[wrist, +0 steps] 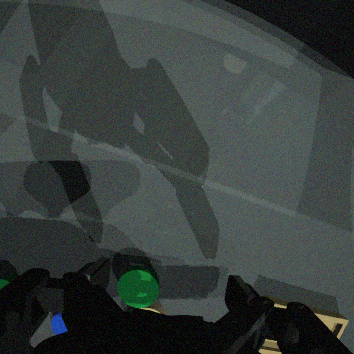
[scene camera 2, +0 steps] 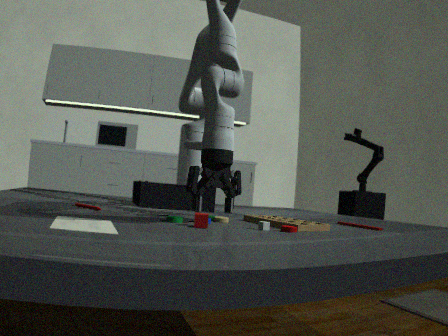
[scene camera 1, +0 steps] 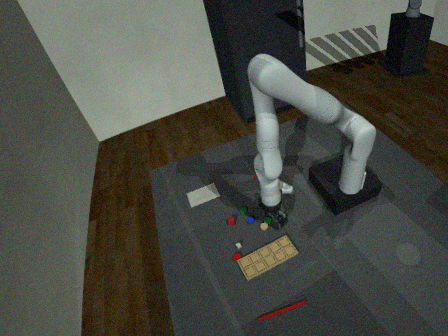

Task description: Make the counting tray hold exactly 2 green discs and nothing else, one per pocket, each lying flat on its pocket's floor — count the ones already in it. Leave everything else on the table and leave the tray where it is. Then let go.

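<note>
The tan counting tray (scene camera 1: 293, 245) (scene camera 2: 315, 227) (wrist: 338, 322) lies flat; no disc shows in its pockets in scene camera 1. One green disc (scene camera 1: 268, 220) (wrist: 138, 288) lies on the table beside a tan disc (scene camera 1: 264, 226) (scene camera 2: 221, 219). Another green disc (scene camera 1: 243, 210) (scene camera 2: 175, 219) (wrist: 4, 284) lies farther from the tray. My gripper (scene camera 1: 276, 220) (scene camera 2: 214, 208) (wrist: 168, 280) is open and empty, pointing down low over the table near the first green disc, which shows between the fingers' directions in the wrist view.
A blue disc (scene camera 1: 250, 220) (wrist: 59, 323) and a red cube (scene camera 1: 231, 220) (scene camera 2: 201, 220) lie near the green discs. A red disc (scene camera 1: 237, 256) (scene camera 2: 289, 228) lies by the tray's corner, a white cube (scene camera 1: 238, 245) (scene camera 2: 264, 225) near it. A red bar (scene camera 1: 282, 310) and white sheet (scene camera 1: 202, 195) lie farther off.
</note>
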